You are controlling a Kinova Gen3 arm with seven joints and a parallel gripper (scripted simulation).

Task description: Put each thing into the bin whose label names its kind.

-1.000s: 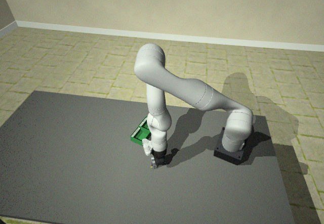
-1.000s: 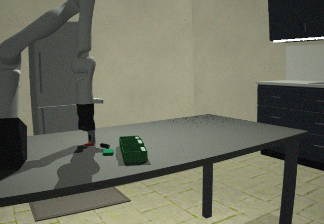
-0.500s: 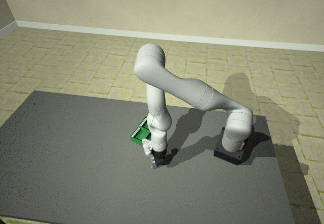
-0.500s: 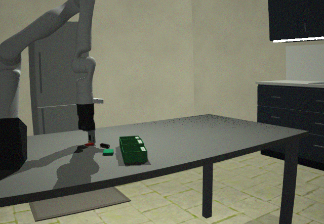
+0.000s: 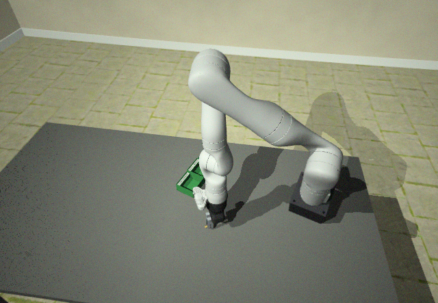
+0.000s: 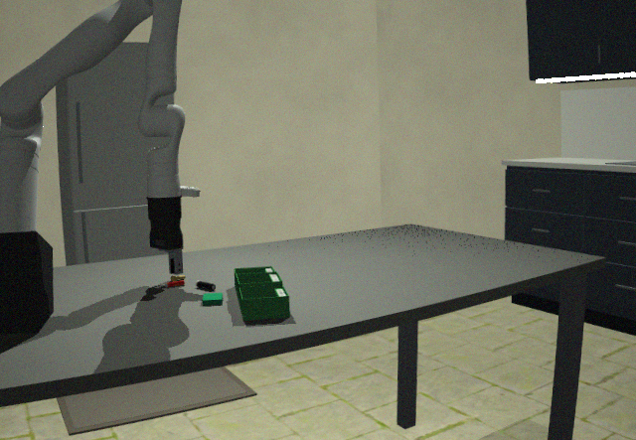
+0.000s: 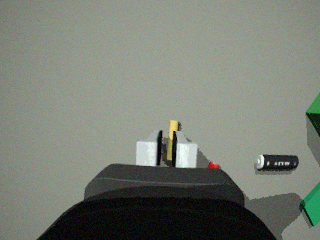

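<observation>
The brass bolt lies 3 cm below my hand and 1 cm to the right of it. Round my hand: red cylinder: 5 cm to the right, 3 cm below, 2 cm behind; green block: 21 cm to the right, 3 cm below, 1 cm ahead; black battery: 11 cm to the right, 3 cm below, 3 cm ahead.
</observation>
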